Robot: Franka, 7 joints.
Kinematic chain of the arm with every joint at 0, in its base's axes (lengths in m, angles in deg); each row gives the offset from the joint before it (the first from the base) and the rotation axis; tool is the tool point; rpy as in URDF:
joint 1: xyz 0 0 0.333 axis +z
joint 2: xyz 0 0 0 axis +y
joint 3: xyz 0 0 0.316 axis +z
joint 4: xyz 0.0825 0 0 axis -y
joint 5: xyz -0.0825 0 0.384 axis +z
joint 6: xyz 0 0 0 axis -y
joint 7: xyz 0.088 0 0 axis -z
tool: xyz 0 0 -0.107 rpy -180 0 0
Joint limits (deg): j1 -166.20..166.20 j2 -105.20..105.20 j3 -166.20..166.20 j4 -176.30..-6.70 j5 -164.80..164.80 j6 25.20..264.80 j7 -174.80..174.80
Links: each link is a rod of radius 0.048 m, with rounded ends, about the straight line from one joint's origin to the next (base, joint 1, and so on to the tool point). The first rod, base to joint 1, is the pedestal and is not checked.
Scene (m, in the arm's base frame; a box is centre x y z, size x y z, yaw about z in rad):
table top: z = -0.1
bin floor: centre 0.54 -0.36 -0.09 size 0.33 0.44 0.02 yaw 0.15
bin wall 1: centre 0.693 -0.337 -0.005 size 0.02 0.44 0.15 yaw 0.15
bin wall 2: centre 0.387 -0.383 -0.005 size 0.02 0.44 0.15 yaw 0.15
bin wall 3: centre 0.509 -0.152 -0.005 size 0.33 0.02 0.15 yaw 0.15
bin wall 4: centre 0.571 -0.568 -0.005 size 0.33 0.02 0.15 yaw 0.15
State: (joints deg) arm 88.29 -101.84 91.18 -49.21 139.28 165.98 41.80
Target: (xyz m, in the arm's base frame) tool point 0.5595 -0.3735 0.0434
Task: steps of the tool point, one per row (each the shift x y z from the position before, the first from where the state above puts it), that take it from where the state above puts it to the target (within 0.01 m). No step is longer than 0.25 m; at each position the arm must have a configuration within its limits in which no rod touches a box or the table.
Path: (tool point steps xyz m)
1: 0.1409 -0.0622 -0.0016
2: 0.1667 -0.0332 -0.0133
3: 0.1884 0.0078 -0.0178
4: 0.1976 0.0619 -0.0144
5: 0.1850 0.1240 -0.0035
6: 0.1449 0.1833 0.0128
7: 0.0035 -0.0019 -0.0706
8: -0.0035 0.0019 -0.0713

